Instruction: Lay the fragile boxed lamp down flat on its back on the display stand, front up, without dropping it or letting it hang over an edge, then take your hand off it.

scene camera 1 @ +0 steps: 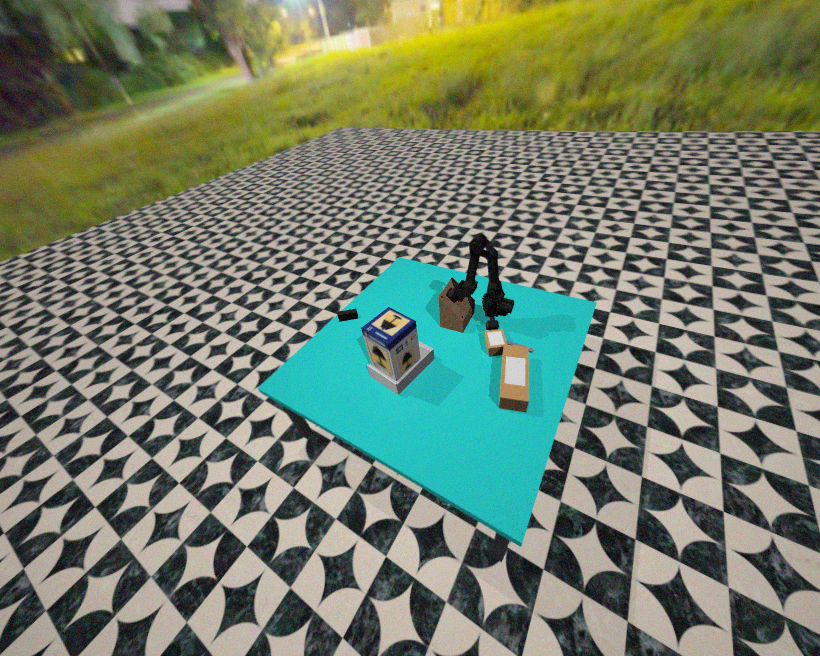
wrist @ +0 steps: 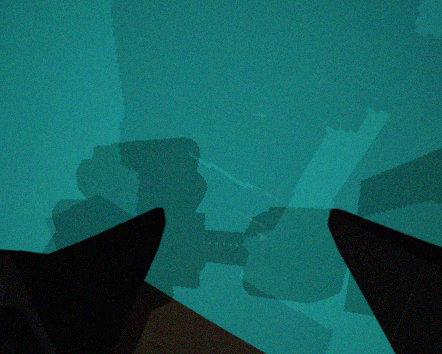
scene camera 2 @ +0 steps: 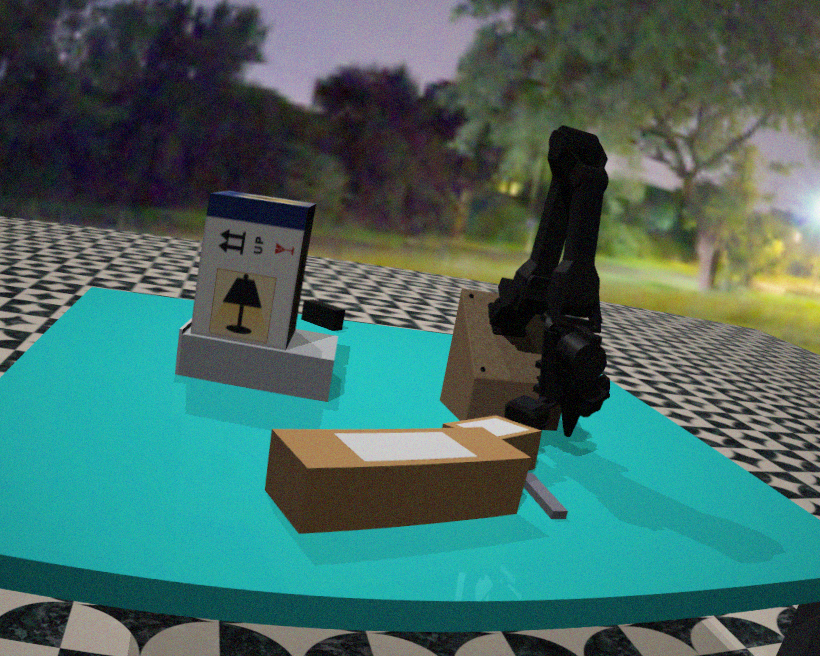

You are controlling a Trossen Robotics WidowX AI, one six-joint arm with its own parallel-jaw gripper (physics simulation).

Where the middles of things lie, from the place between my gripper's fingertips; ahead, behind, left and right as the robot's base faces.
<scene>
Now: hand 11 cm short of the thin grey bar [scene camera 2: 546, 500] and 19 cm to the right of it. The rest, counted from my hand: black block [scene camera 2: 327, 316] 24 cm ahead, 77 cm to the right, 1 cm above; grey display stand [scene camera 2: 304, 369] 44 cm ahead, 29 cm to the right, 3 cm above.
</scene>
